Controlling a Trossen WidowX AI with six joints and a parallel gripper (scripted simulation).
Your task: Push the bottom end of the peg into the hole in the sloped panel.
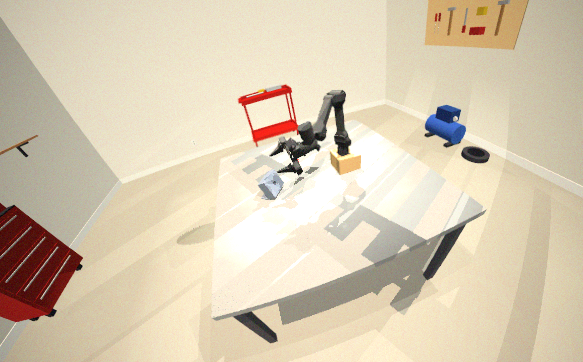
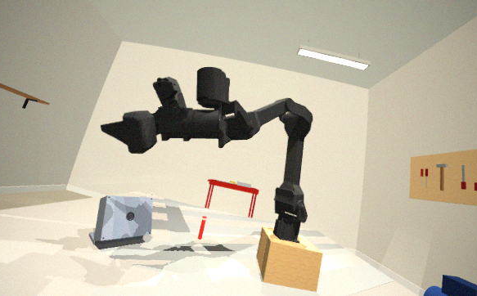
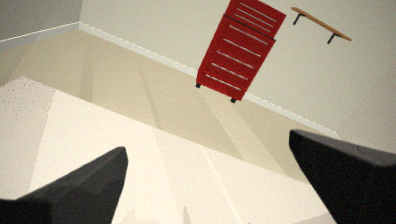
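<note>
The round red peg lies 32 cm to the right of my gripper tip, 25 cm below it and 20 cm behind it. From my gripper tip the other things lie so: sloped panel: 24 cm below, 19 cm to the right, 2 cm ahead.
</note>
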